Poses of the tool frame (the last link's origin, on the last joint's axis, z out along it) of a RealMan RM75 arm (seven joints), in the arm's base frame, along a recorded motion.
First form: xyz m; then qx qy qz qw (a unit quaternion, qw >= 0).
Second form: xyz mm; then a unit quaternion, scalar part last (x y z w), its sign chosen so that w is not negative. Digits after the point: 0 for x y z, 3 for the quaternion.
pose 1, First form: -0.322 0.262 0.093 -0.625 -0.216 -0.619 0.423
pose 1, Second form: -322 262 93 -0.625 -0.216 -0.619 0.423
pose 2, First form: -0.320 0.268 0.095 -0.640 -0.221 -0.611 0.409
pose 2, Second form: -320 268 95 -0.640 -0.221 -0.611 0.409
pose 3, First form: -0.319 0.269 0.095 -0.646 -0.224 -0.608 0.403
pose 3, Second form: -319 269 95 -0.646 -0.224 -0.608 0.403
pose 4, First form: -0.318 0.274 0.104 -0.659 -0.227 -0.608 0.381
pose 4, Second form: -318 274 104 -0.659 -0.227 -0.608 0.381
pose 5, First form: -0.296 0.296 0.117 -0.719 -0.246 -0.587 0.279
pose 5, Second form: -296 296 117 -0.719 -0.246 -0.587 0.279
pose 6, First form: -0.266 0.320 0.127 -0.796 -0.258 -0.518 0.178
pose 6, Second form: -266 320 127 -0.796 -0.258 -0.518 0.178
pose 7, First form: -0.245 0.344 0.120 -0.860 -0.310 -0.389 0.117
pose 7, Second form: -245 344 120 -0.860 -0.310 -0.389 0.117
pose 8, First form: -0.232 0.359 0.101 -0.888 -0.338 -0.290 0.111
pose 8, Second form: -232 359 101 -0.888 -0.338 -0.290 0.111
